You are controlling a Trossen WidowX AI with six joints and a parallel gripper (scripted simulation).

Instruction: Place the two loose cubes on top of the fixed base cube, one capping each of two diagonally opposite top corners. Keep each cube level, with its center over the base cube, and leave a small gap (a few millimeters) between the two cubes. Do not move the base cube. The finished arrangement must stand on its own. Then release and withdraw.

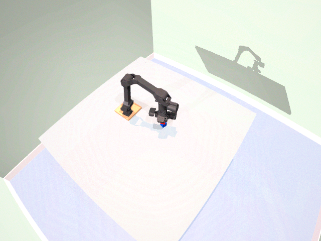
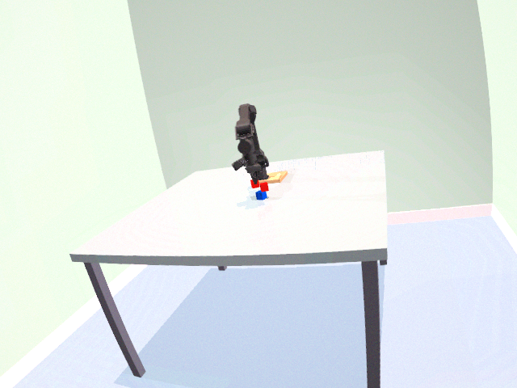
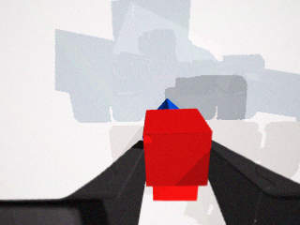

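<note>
The blue cube lies 10 mm behind my gripper tip, 20 mm to the left of it and 60 mm below it.
</note>
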